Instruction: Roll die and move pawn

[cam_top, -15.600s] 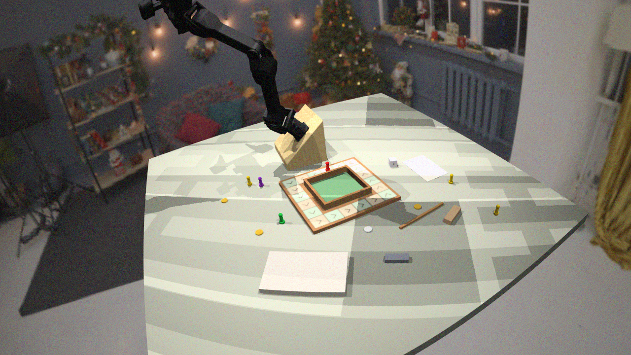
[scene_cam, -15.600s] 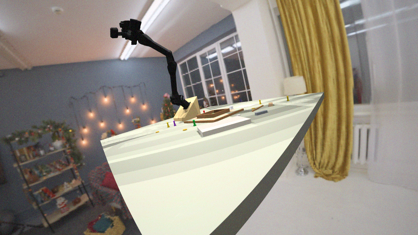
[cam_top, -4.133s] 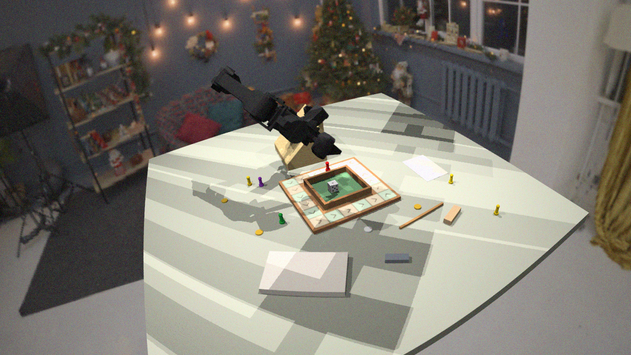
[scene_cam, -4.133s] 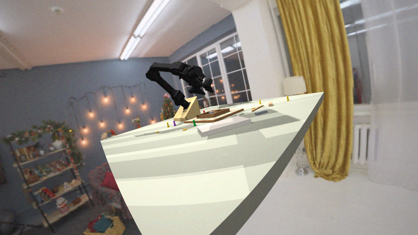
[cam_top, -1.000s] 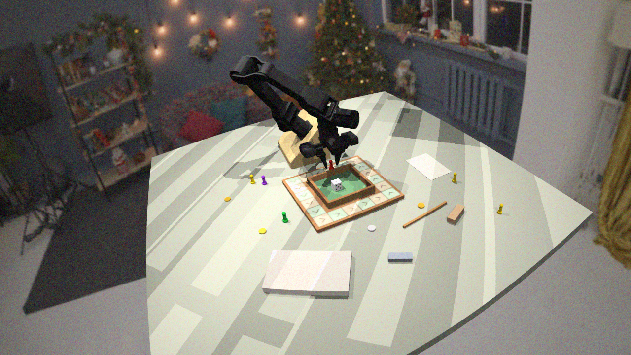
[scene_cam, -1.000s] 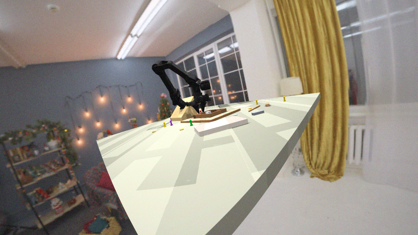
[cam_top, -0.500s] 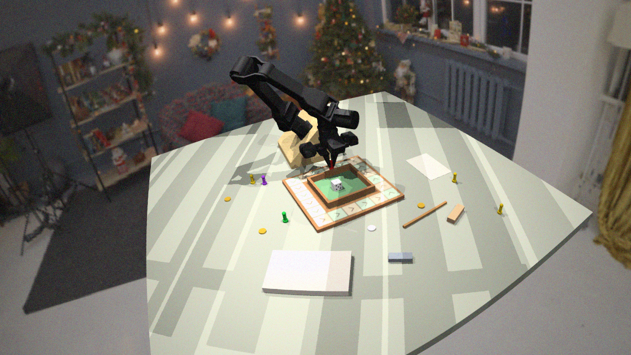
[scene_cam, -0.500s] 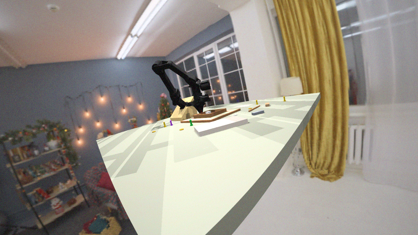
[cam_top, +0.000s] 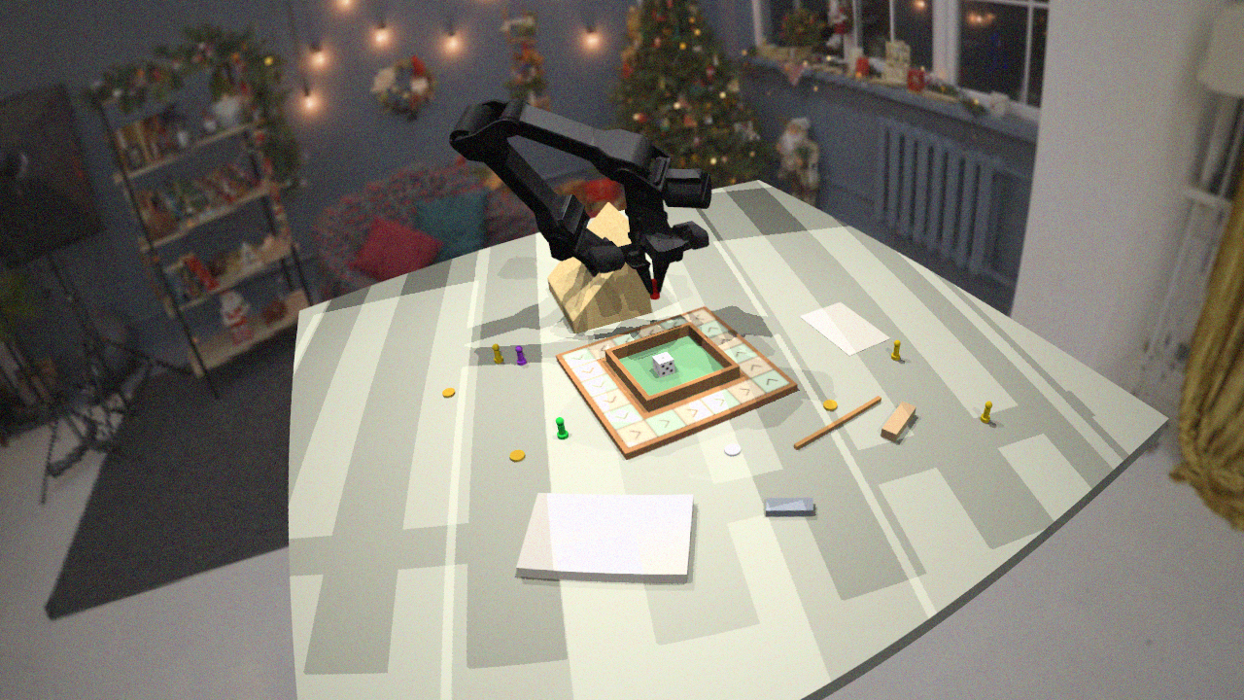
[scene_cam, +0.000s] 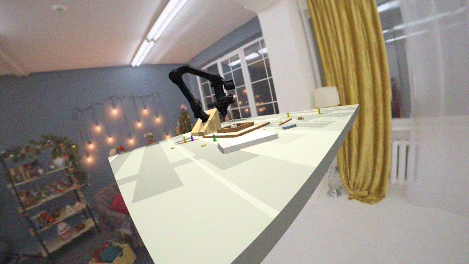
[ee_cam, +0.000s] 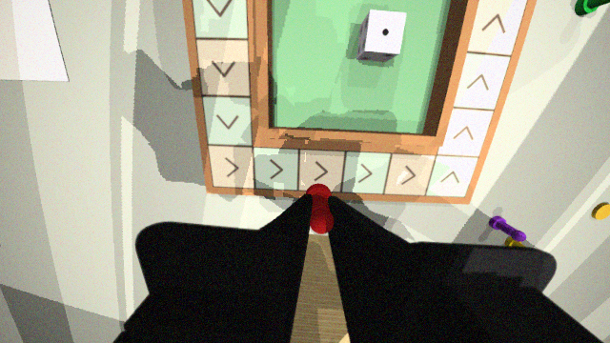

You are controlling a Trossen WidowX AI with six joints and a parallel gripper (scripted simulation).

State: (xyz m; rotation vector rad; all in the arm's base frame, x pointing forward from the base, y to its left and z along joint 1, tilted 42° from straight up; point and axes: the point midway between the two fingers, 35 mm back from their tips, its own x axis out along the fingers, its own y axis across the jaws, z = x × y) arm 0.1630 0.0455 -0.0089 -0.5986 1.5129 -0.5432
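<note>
My gripper tip is 110 mm short of the white die, 70 mm above it and 30 mm to the left of it. The rest, counted from my gripper tip: purple pawn (230 mm to the right, 80 mm below, 50 mm behind); then red pawn (10 mm above); then green pawn (220 mm to the right, 170 mm ahead, 80 mm below).
</note>
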